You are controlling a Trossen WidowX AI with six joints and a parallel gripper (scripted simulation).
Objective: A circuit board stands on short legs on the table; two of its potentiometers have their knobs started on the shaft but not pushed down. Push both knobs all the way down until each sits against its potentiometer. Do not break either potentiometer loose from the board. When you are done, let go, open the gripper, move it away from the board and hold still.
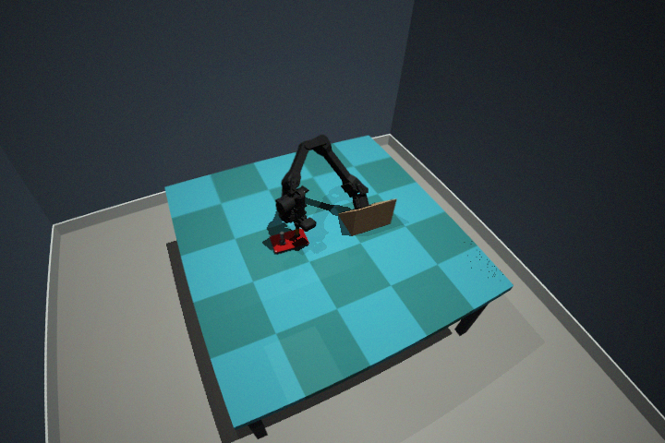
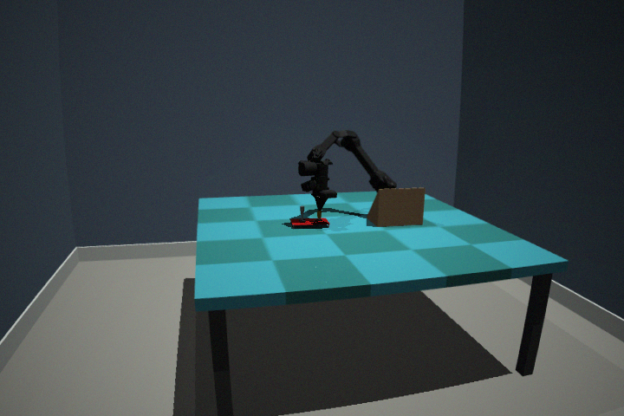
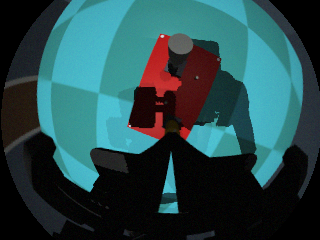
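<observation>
Right now my gripper tip is 80 mm short of the potentiometer knob, 10 mm to the right of it and 10 mm below it.
</observation>
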